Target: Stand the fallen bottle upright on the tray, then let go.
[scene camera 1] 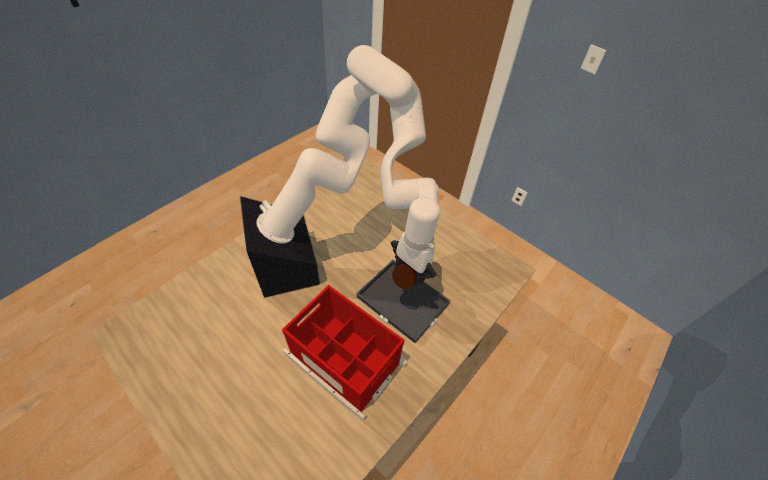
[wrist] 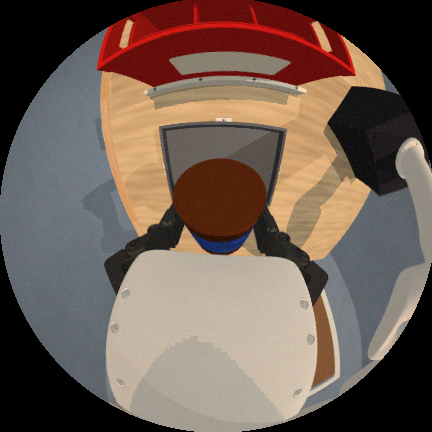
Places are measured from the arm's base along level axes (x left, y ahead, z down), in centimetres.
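Pixels of known places: gripper, fingertip midpoint: [scene camera 1: 409, 273] [wrist: 219, 210]; arm's base, link origin: [scene camera 1: 275, 228].
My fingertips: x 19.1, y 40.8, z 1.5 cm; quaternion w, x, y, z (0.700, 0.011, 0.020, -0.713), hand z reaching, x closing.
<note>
Ahead of a thing's pixels: the offset from my fingertips to its top centre. "spot": to the spot under its first point.
The brown bottle [scene camera 1: 404, 276] [wrist: 219, 197] is held above the tray {spot: dy +8.2, dx -2.9, dz +17.4 cm} [scene camera 1: 416, 323] [wrist: 220, 141]. Its round base faces the scene camera, and also shows large in the wrist view, so the bottle is not upright. A strip of its blue band shows below the base in the wrist view; its neck is hidden. My gripper [scene camera 1: 417, 275] [wrist: 219, 210] is shut on the bottle, with a black finger on either side of it. A dark shadow lies on the tray below.
A red crate {dy +0.8, dx -27.6, dz +0.4 cm} [scene camera 1: 385, 370] [wrist: 310, 59] with compartments stands beside the tray, with pale rails at its foot. The black block [scene camera 1: 283, 263] [wrist: 370, 125] under the arm's base stands at the left in the scene view. The table edge lies to the right of the tray there.
</note>
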